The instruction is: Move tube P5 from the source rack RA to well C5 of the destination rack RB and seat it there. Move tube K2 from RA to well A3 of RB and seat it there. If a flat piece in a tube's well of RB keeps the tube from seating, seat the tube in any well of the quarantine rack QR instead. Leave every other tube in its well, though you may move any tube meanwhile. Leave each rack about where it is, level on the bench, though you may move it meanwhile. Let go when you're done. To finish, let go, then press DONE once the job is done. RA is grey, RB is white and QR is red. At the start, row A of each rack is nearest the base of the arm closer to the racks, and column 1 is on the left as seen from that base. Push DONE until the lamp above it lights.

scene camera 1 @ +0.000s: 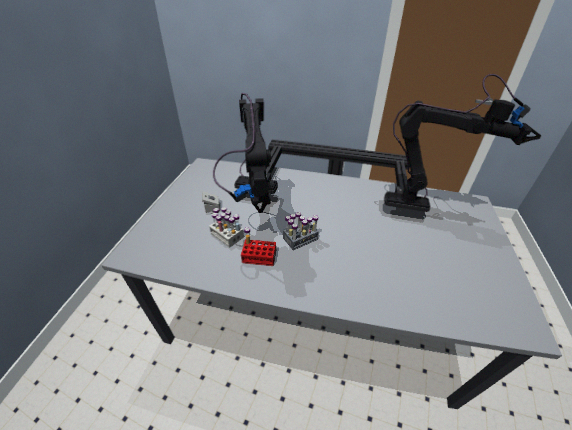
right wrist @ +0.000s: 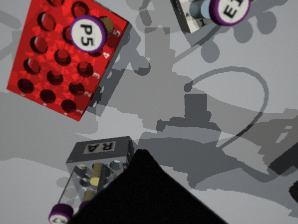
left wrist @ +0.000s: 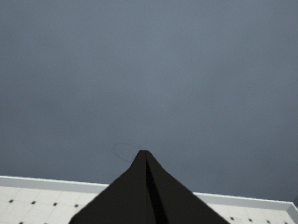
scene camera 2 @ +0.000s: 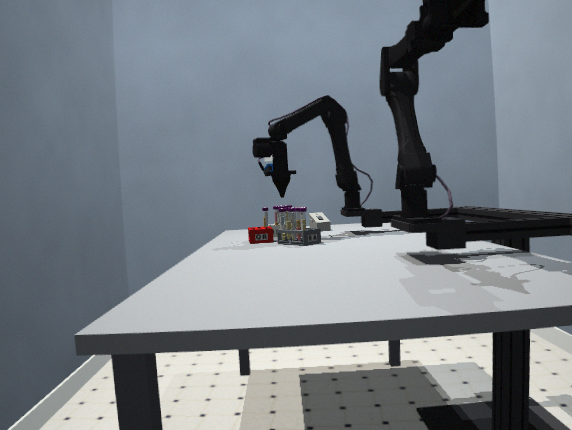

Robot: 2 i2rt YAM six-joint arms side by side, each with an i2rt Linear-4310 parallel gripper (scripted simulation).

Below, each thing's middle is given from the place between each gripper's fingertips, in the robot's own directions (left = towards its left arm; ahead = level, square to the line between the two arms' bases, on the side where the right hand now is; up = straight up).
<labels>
Now: the red rack QR (scene camera 1: 265,254) 140 mm below my right hand, 90 mm ahead of it and 10 mm to the left of it. Round my right hand: grey rack RA (right wrist: 86,153) (160 mm to the left, 140 mm below, 40 mm behind).
I see my left gripper 230 mm short of the grey rack RA, 880 mm to the left of it and 460 mm above it. Round my left hand: red rack QR 360 mm ahead, 1030 mm to the right, 460 mm below.
</labels>
